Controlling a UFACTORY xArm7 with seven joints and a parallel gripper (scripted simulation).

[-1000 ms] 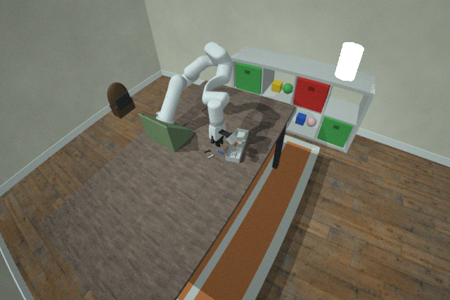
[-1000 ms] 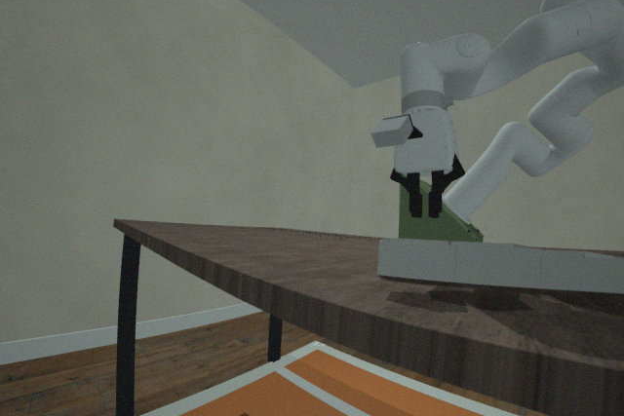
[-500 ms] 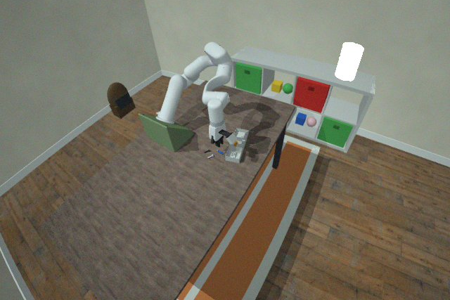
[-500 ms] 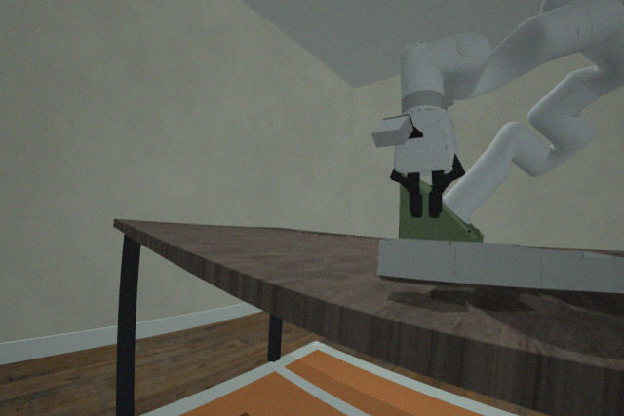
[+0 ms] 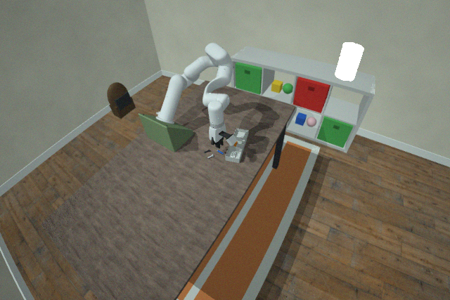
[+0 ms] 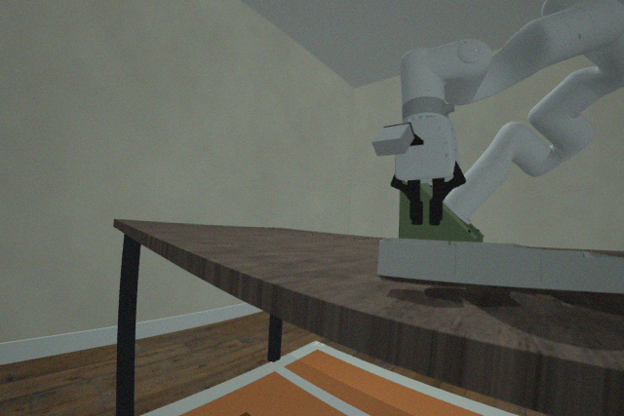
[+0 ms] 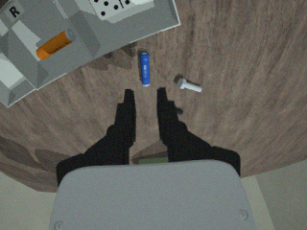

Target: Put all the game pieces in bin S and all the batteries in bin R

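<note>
The blue battery lies 80 mm below my hand. Also, from my hand: silver piece (70 mm below, 60 mm to the right, 30 mm behind); then white domino (90 mm ahead, 70 mm below, 10 mm to the left); then black bolt (70 mm below, 70 mm behind, 30 mm to the right).
</note>
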